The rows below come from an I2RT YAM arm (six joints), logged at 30 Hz.
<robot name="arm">
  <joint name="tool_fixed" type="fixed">
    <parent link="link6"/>
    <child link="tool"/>
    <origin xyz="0 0 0" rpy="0 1.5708 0"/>
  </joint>
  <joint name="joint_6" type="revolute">
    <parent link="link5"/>
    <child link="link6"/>
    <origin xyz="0.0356 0 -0.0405" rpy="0 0 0"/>
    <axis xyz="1 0 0"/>
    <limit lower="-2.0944" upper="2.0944"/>
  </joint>
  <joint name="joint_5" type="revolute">
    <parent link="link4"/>
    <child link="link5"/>
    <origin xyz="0.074 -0.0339 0.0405" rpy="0 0 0"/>
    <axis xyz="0 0 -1"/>
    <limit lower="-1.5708" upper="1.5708"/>
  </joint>
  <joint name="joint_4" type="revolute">
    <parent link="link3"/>
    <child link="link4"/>
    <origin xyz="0.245 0.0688 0.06" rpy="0 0 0"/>
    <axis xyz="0 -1 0"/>
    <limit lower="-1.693" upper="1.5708"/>
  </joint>
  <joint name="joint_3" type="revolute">
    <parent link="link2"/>
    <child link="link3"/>
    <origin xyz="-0.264 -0.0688 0" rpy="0 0 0"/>
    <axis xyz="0 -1 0"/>
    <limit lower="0" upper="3.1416"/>
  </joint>
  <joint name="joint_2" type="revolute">
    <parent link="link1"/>
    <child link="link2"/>
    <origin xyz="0.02 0.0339 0.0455" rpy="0 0 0"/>
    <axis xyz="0 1 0"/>
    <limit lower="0" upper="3.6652"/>
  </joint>
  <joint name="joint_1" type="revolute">
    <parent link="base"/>
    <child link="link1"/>
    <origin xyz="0 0 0.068" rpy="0 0 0"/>
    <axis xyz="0 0 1"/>
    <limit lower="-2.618" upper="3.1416"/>
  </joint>
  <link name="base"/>
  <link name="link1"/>
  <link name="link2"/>
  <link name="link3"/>
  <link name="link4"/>
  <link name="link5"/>
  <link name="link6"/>
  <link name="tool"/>
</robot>
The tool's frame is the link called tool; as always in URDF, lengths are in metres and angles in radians.
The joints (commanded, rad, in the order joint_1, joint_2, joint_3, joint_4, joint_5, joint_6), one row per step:
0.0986, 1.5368, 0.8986, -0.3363, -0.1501, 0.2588
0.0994, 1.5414, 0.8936, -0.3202, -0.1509, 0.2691
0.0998, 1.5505, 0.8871, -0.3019, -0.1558, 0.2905
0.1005, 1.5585, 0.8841, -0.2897, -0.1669, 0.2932
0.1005, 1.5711, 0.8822, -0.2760, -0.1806, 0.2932
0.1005, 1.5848, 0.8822, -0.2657, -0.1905, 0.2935
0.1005, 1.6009, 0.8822, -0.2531, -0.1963, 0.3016
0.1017, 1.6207, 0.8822, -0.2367, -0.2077, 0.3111
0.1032, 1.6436, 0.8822, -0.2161, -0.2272, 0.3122
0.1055, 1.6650, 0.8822, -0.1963, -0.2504, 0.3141
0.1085, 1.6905, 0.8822, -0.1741, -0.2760, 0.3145
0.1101, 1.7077, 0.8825, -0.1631, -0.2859, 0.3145
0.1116, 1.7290, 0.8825, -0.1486, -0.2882, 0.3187
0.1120, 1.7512, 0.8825, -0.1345, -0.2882, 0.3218
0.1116, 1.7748, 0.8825, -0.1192, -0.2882, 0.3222
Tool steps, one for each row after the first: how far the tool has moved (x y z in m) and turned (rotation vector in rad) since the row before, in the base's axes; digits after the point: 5 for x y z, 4 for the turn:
0.00081, 0.00035, -0.00179, 0.0069, -0.0043, -0.0072
0.00100, 0.00040, -0.00335, 0.0159, 0.0022, -0.0142
0.00096, 0.00070, -0.00236, 0.0107, 0.0003, 0.0048
0.00159, 0.00064, -0.00327, 0.0111, 0.0019, 0.0078
0.00171, 0.00052, -0.00329, 0.0079, 0.0043, 0.0054
0.00204, 0.00041, -0.00390, 0.0087, 0.0060, -0.0033
0.00243, 0.00103, -0.00476, 0.0141, 0.0068, -0.0001
0.00278, 0.00145, -0.00543, 0.0164, 0.0042, 0.0115
0.00244, 0.00180, -0.00506, 0.0200, 0.0042, 0.0137
0.00263, 0.00214, -0.00619, 0.0210, 0.0057, 0.0169
0.00147, 0.00103, -0.00443, 0.0076, 0.0068, 0.0071
0.00183, 0.00078, -0.00566, 0.0032, 0.0084, -0.0006
0.00177, 0.00033, -0.00603, 0.0006, 0.0091, -0.0021
0.00181, 0.00007, -0.00644, -0.0007, 0.0084, -0.0007

